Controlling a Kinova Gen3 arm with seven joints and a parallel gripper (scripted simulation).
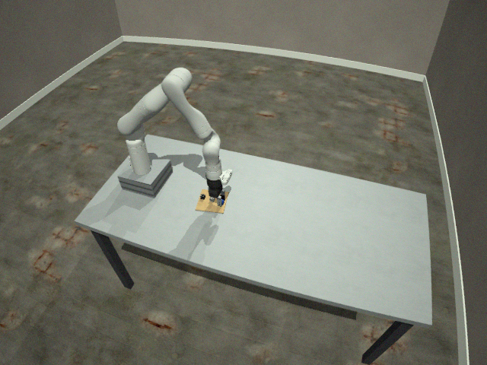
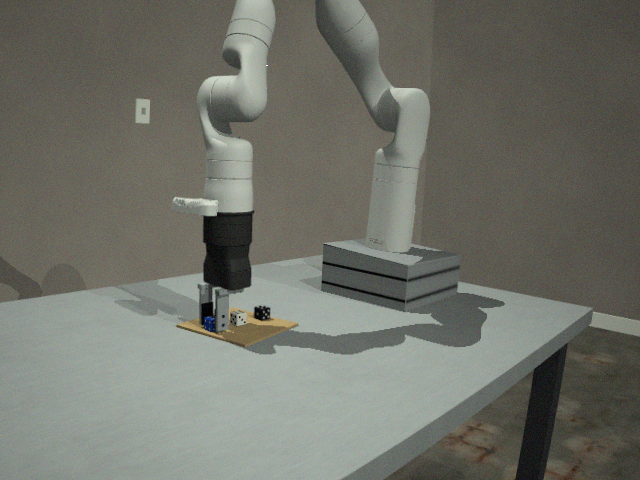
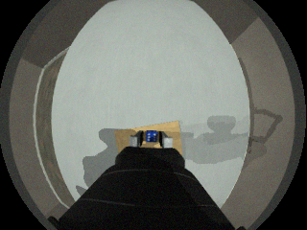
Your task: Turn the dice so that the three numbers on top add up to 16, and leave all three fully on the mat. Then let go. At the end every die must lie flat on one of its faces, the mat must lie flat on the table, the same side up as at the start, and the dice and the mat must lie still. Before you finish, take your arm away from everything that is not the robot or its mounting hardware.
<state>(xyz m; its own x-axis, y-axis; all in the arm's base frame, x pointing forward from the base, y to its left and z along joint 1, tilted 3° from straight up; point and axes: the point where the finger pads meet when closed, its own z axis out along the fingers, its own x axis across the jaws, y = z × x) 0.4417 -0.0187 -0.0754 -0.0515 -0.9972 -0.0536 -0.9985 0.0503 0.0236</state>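
Now: the blue die 1 cm below my hand. From my hand the other things lie so: tan mat 5 cm behind, 2 cm below; then white die 5 cm behind, 1 cm below; then black die 10 cm behind, 1 cm below.
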